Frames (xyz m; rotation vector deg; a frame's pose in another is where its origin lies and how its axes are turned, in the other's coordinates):
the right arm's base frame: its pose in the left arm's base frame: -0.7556 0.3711 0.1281 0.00 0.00 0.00
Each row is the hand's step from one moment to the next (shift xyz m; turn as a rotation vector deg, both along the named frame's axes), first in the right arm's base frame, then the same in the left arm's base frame.
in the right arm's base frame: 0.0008 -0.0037 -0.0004 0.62 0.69 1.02
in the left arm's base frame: 0.0008 -0.0037 -0.0004 0.62 0.69 1.02
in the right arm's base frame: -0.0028 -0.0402 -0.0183 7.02 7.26 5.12
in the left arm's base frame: -0.0028 -0.0402 -0.0183 7.02 7.26 5.12
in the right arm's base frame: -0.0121 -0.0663 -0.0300 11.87 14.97 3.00
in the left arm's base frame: -0.0121 -0.0663 -0.0300 11.87 14.97 3.00
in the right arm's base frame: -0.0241 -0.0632 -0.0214 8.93 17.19 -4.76
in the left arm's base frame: -0.0241 -0.0632 -0.0214 8.93 17.19 -4.76
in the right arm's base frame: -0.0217 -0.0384 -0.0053 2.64 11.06 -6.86
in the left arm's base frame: -0.0217 -0.0384 -0.0053 2.64 11.06 -6.86
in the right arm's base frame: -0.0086 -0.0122 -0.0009 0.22 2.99 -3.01
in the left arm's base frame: -0.0086 -0.0122 -0.0009 0.22 2.99 -3.01
